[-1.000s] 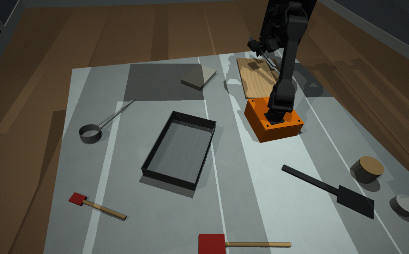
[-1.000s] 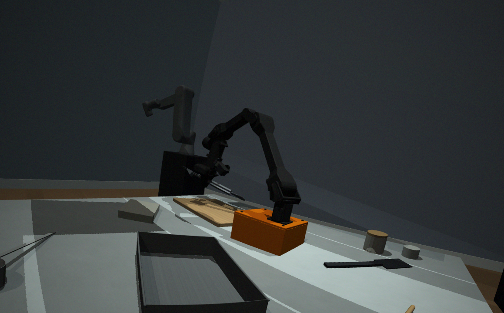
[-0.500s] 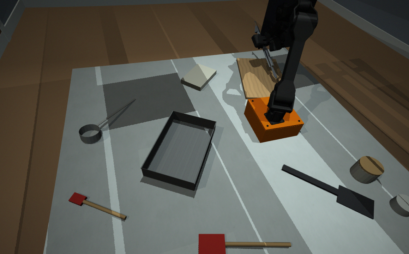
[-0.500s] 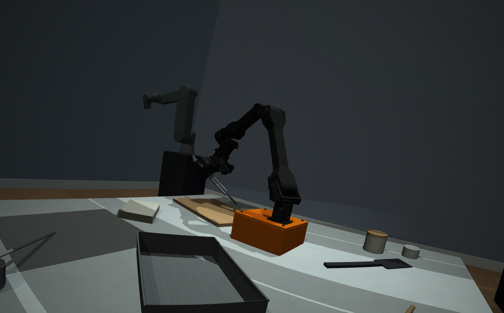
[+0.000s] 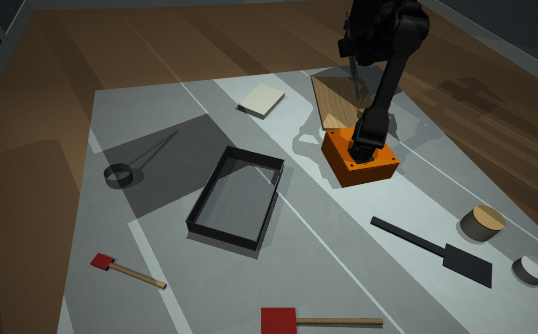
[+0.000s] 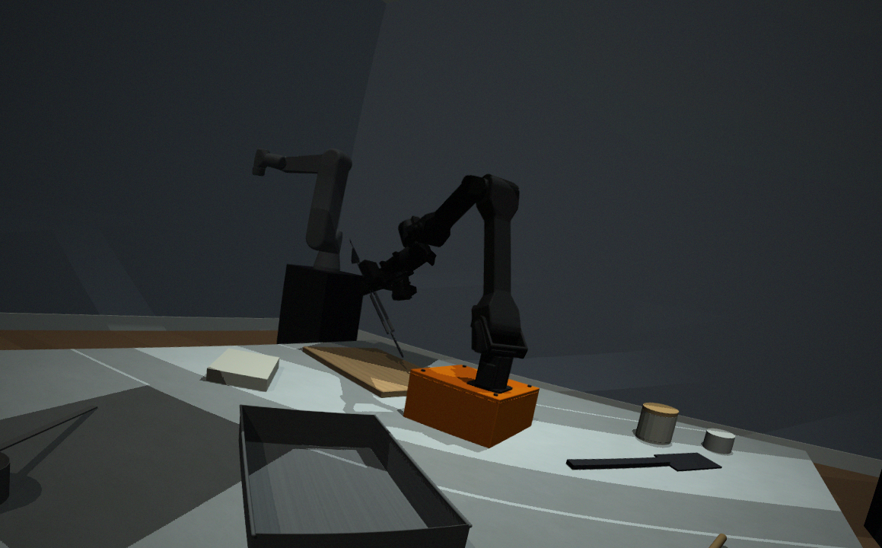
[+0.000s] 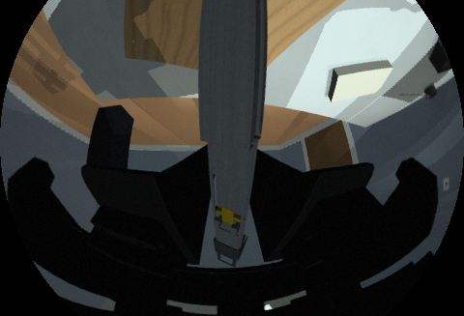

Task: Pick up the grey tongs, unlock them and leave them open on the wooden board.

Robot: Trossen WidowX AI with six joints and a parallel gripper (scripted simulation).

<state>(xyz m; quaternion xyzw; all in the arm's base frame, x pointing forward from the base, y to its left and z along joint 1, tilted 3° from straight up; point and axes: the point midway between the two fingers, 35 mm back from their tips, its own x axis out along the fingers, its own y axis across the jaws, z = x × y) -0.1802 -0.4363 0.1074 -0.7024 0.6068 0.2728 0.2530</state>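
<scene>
The wooden board lies 170 mm below my gripper tip, 100 mm to the left of it and 10 mm ahead of it. Also, from my gripper tip: beige block: 350 mm ahead, 160 mm below, 10 mm to the left; black spatula: 780 mm to the left, 170 mm below, 110 mm ahead; dark roasting tin: 580 mm ahead, 450 mm to the left, 150 mm below.
</scene>
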